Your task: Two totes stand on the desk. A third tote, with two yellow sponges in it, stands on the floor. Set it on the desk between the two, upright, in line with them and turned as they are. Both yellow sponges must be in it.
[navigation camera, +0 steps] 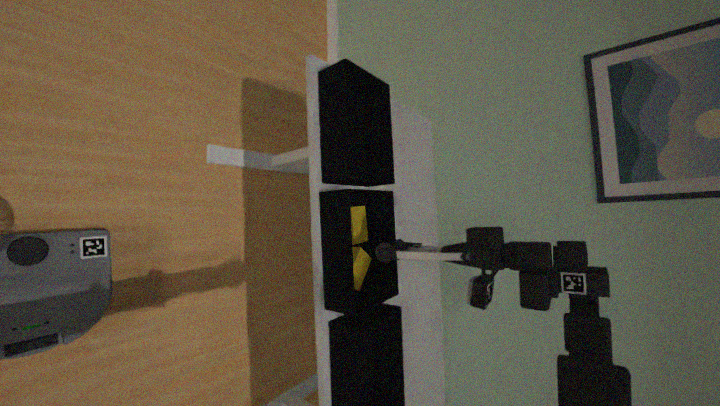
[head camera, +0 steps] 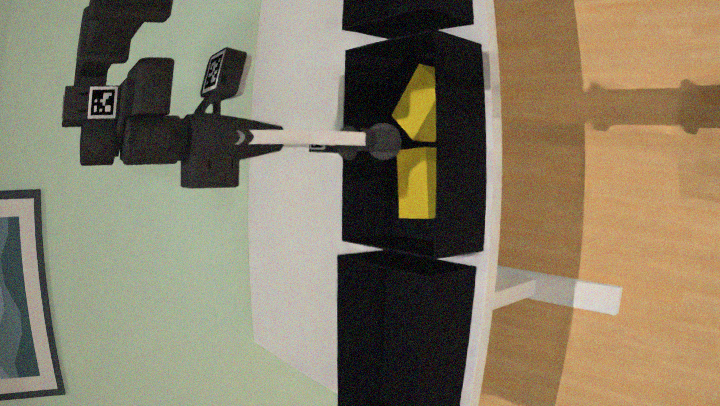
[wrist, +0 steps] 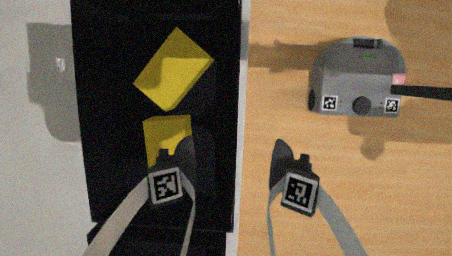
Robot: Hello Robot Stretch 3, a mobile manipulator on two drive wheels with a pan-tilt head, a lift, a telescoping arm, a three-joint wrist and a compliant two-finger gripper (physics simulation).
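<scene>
The middle black tote point(head camera: 461, 151) point(navigation camera: 332, 262) point(wrist: 110, 170) stands upright on the white desk point(head camera: 297, 216) point(navigation camera: 421, 312) point(wrist: 35, 190). One yellow sponge point(head camera: 421, 103) point(navigation camera: 360, 267) point(wrist: 185, 75) lies angled inside it; the other yellow sponge point(head camera: 415, 184) point(navigation camera: 358, 221) point(wrist: 160, 130) lies straighter beside it. Black totes stand on both sides, one point(head camera: 403, 327) point(navigation camera: 355, 131) and another point(head camera: 408, 12) point(navigation camera: 365, 353) point(wrist: 210, 245), across narrow gaps. All look turned alike; the middle one's front sits slightly farther out. My gripper point(head camera: 367, 143) point(navigation camera: 393, 249) point(wrist: 233, 156) is open and empty, apart from the tote's walls.
My wrist and arm point(head camera: 115, 35) point(navigation camera: 587, 327) are on the wall side of the desk in the head and navigation views. A framed picture point(head camera: 20, 297) point(navigation camera: 655, 116) hangs on the green wall. My base point(navigation camera: 55, 287) point(wrist: 357, 75) stands on the wooden floor before the desk.
</scene>
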